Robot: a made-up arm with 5 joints. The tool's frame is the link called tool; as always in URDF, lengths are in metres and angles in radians. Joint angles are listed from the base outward. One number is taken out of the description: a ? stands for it. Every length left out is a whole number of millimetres.
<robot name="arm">
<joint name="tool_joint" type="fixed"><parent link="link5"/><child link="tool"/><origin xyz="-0.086 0.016 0" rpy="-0.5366 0.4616 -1.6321"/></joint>
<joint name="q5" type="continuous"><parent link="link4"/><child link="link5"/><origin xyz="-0.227 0.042 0" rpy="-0.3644 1.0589 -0.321"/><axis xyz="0 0 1"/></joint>
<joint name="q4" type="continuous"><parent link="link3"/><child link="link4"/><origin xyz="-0.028 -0.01 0" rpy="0 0 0"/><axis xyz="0 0 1"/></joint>
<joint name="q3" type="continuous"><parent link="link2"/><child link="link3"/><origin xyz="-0.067 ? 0" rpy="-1.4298 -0.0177 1.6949"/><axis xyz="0 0 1"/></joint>
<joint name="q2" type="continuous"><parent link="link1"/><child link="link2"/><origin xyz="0.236 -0.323 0" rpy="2.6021 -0.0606 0.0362"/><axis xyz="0 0 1"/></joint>
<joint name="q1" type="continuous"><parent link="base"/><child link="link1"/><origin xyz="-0.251 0.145 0.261" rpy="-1.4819 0.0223 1.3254"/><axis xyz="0 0 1"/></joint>
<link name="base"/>
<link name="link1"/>
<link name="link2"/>
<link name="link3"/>
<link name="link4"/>
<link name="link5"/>
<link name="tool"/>
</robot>
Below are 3 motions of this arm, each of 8 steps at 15 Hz.
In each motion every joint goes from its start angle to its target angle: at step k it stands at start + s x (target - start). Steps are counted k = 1, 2, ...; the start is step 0. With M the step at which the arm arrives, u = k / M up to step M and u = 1 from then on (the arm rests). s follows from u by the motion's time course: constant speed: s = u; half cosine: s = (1 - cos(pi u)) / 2; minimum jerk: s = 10 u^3 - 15 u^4 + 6 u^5.
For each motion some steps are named. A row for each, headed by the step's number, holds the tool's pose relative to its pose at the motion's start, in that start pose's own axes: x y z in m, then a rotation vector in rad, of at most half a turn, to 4 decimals.
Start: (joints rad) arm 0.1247 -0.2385 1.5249 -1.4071 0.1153
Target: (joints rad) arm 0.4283 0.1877 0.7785 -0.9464 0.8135
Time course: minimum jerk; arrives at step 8
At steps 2, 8:
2: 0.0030 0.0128 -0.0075 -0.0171 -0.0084 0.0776
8: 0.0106 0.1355 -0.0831 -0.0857 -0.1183 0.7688

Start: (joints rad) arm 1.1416 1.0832 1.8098 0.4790 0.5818
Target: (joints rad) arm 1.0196 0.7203 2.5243 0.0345 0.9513
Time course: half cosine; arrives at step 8
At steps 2, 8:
2: 0.0309 -0.0013 -0.0027 -0.0297 -0.0772 0.0657
8: 0.2001 0.0133 0.0171 -0.2153 -0.5381 0.4125

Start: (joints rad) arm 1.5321 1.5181 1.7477 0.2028 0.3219
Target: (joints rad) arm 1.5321 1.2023 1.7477 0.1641 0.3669
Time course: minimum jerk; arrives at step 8
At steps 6, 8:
6: 0.0243 0.0439 -0.0024 0.0159 0.0112 0.3176
8: 0.0263 0.0492 -0.0026 0.0175 0.0123 0.3543

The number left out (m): 0.091
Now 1 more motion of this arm.
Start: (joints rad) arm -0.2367 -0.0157 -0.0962 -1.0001 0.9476
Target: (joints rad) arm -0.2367 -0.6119 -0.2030 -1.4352 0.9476
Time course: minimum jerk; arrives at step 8
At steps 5, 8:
5: -0.0864 0.1183 0.0690 0.2697 0.4761 -0.2948
8: -0.0901 0.1694 0.1077 0.3975 0.6252 -0.4271

